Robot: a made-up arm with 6 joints. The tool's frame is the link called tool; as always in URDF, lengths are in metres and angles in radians. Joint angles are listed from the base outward. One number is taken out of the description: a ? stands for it. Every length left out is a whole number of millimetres.
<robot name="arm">
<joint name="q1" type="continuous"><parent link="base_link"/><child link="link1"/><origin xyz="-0.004 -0.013 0.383" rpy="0 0 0"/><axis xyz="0 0 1"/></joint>
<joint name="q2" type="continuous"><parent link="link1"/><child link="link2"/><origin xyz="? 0.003 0" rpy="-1.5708 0 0"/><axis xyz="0 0 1"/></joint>
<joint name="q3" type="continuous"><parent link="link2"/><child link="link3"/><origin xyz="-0.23 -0.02 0" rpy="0 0 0"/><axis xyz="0 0 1"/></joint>
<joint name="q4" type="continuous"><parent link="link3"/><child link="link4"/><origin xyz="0.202 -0.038 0" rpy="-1.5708 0 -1.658"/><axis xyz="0 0 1"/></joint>
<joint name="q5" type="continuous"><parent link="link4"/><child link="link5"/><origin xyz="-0.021 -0.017 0" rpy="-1.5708 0 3.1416"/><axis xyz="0 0 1"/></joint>
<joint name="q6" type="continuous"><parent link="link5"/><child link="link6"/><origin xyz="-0.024 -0.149 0" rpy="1.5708 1.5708 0"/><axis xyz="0 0 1"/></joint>
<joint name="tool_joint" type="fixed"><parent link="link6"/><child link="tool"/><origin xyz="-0.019 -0.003 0" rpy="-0.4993 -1.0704 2.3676"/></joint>
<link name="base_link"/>
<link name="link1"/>
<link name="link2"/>
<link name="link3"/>
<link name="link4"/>
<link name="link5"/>
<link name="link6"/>
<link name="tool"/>
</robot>
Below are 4 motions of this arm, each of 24 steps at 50 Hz.
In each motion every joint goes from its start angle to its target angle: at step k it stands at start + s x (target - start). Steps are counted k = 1, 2, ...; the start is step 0. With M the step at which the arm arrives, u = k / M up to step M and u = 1 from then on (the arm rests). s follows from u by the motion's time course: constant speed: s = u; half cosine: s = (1 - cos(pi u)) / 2; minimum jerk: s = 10 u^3 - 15 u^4 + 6 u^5.
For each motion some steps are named. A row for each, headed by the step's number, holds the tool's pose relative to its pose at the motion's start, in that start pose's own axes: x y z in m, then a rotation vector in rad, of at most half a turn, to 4 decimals.
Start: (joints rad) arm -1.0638 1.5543 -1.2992 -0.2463 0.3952 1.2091
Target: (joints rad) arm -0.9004 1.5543 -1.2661 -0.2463 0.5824 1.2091
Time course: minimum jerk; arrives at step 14
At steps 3, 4, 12, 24:
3: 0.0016 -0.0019 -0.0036 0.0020 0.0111 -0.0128
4: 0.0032 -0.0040 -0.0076 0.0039 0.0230 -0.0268
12: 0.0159 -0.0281 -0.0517 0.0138 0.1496 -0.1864
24: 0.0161 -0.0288 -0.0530 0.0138 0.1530 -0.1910

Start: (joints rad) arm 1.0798 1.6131 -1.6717 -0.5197 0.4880 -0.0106
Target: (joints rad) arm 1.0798 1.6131 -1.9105 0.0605 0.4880 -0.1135
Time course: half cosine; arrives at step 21
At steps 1, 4, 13, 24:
1: -0.0003 0.0002 0.0004 0.0016 -0.0014 0.0022
4: -0.0052 0.0029 0.0055 0.0240 -0.0212 0.0338
13: -0.0477 0.0222 0.0429 0.1665 -0.1733 0.2789
24: -0.0756 0.0315 0.0615 0.2264 -0.2576 0.4179

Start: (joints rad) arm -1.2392 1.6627 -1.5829 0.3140 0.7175 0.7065
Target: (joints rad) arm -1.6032 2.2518 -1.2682 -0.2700 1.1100 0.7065
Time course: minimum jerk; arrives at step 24
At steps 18, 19, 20, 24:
18: -0.0345 -0.3439 0.0571 0.6032 0.0928 -1.0874
19: -0.0406 -0.3558 0.0534 0.6315 0.1095 -1.1296
20: -0.0453 -0.3643 0.0504 0.6525 0.1226 -1.1607
24: -0.0512 -0.3743 0.0464 0.6781 0.1396 -1.1983

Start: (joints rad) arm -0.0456 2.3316 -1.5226 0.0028 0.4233 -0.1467
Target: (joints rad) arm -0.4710 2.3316 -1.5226 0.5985 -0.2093 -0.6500
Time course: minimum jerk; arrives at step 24
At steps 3, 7, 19, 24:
3: -0.0016 -0.0015 0.0018 0.0027 -0.0111 0.0047
7: -0.0162 -0.0163 0.0164 0.0289 -0.1089 0.0359
19: -0.1243 -0.1586 0.0507 0.3202 -0.6939 -0.0753
24: -0.1338 -0.1732 0.0477 0.3562 -0.7355 -0.1050

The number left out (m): -0.026
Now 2 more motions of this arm.
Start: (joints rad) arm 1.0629 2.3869 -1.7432 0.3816 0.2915 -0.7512
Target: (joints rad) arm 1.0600 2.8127 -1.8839 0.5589 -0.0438 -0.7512
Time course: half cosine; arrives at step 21
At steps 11, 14, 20, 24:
11: 0.0630 -0.0280 -0.0083 0.1142 -0.0446 -0.0083
14: 0.0876 -0.0396 -0.0163 0.1619 -0.0597 -0.0200
20: 0.1154 -0.0531 -0.0289 0.2175 -0.0749 -0.0396
24: 0.1160 -0.0534 -0.0293 0.2188 -0.0753 -0.0402

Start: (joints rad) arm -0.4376 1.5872 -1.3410 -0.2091 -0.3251 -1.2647
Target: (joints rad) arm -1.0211 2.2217 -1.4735 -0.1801 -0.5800 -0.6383
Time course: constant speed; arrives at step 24
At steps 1, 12, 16, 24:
1: 0.0092 0.0017 -0.0072 0.0273 0.0183 0.0123
12: 0.0943 0.0238 -0.1097 0.3625 0.2150 0.1093
16: 0.1159 0.0342 -0.1557 0.4987 0.2822 0.1255
24: 0.1406 0.0604 -0.2561 0.7895 0.4048 0.1241

